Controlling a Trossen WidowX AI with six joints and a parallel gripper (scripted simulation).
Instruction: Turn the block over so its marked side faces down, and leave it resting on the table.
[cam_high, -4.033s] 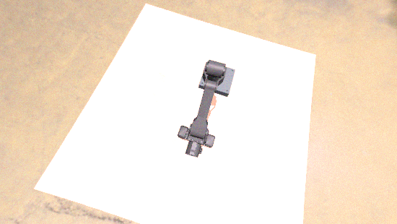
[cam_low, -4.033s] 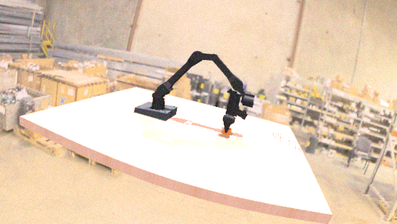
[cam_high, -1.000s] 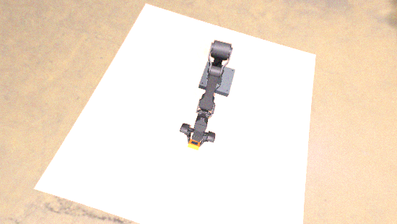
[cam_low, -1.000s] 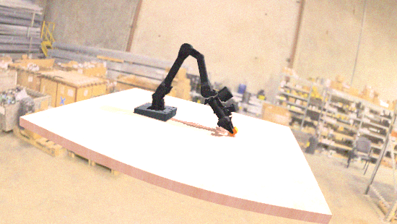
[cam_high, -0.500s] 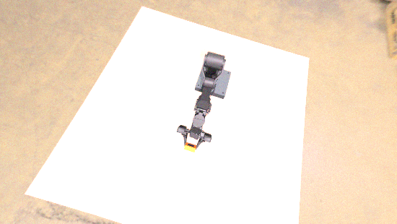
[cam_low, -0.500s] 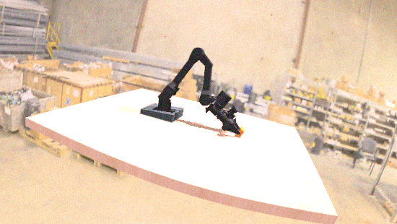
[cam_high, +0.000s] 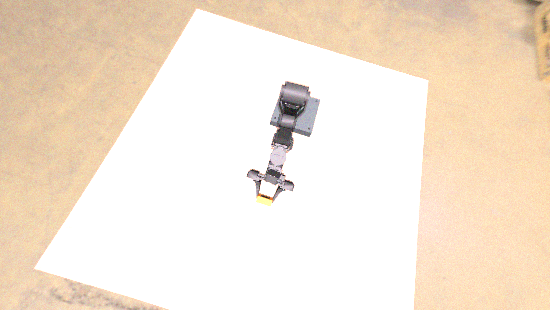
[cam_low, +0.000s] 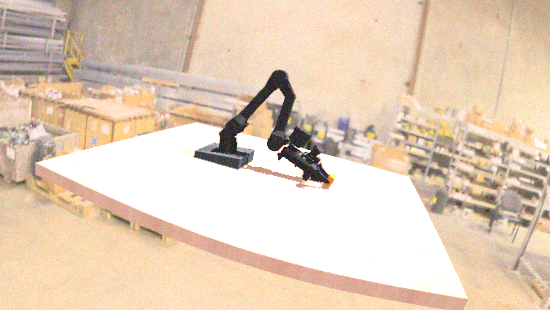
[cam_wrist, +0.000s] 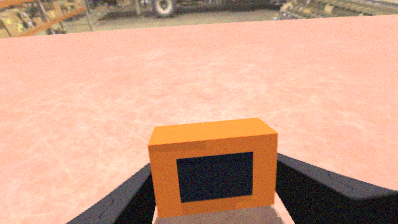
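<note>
Right now the block is 1 cm behind my gripper tip.
</note>
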